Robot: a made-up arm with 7 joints.
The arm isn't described. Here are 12 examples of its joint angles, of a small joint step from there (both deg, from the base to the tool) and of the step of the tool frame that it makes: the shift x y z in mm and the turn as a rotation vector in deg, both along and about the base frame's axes.
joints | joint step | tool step
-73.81 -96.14 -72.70 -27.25 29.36 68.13 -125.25 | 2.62 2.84 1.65 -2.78 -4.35 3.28 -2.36 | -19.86 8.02 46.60 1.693 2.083 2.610
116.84 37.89 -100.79 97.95 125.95 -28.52 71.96 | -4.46 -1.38 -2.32 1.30 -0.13 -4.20 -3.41 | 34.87 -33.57 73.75 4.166 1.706 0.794
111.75 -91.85 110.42 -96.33 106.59 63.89 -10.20 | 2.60 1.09 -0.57 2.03 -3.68 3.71 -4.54 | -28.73 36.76 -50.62 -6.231 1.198 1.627
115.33 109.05 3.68 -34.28 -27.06 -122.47 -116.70 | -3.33 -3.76 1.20 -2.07 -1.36 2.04 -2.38 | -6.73 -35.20 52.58 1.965 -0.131 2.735
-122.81 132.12 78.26 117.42 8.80 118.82 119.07 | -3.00 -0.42 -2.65 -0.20 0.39 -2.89 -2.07 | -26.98 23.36 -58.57 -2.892 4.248 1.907
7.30 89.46 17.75 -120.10 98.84 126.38 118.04 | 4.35 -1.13 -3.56 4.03 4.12 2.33 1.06 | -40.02 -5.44 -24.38 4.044 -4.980 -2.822
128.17 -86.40 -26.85 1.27 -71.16 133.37 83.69 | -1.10 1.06 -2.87 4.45 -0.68 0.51 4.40 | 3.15 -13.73 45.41 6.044 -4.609 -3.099
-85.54 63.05 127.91 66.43 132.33 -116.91 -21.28 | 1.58 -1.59 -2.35 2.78 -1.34 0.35 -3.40 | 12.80 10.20 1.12 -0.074 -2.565 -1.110
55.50 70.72 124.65 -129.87 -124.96 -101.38 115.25 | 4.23 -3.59 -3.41 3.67 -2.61 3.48 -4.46 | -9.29 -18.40 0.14 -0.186 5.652 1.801
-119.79 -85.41 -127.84 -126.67 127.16 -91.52 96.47 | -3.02 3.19 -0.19 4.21 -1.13 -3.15 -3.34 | 2.46 4.00 -45.66 -0.740 -1.256 -3.935
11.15 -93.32 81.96 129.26 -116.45 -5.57 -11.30 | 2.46 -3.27 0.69 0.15 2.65 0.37 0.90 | -32.56 23.66 6.83 1.993 -0.534 -2.835
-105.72 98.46 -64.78 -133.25 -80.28 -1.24 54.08 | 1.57 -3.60 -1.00 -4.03 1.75 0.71 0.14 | -18.01 -5.24 -7.88 0.095 -1.586 3.215
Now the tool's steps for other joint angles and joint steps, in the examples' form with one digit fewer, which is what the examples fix.
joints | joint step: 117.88 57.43 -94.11 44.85 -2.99 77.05 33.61 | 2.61 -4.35 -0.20 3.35 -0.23 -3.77 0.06
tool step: -16.7 16.9 30.0 3.49 -2.24 1.78
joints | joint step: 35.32 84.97 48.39 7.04 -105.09 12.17 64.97 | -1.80 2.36 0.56 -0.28 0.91 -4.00 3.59
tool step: 17.1 12.6 13.8 2.64 -1.18 2.69
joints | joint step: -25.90 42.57 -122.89 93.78 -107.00 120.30 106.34 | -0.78 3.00 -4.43 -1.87 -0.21 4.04 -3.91
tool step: -24.3 -4.4 25.8 6.25 0.80 7.49
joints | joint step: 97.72 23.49 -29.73 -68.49 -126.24 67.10 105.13 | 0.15 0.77 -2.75 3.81 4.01 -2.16 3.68
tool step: 28.9 -21.0 0.5 4.38 -3.64 6.40
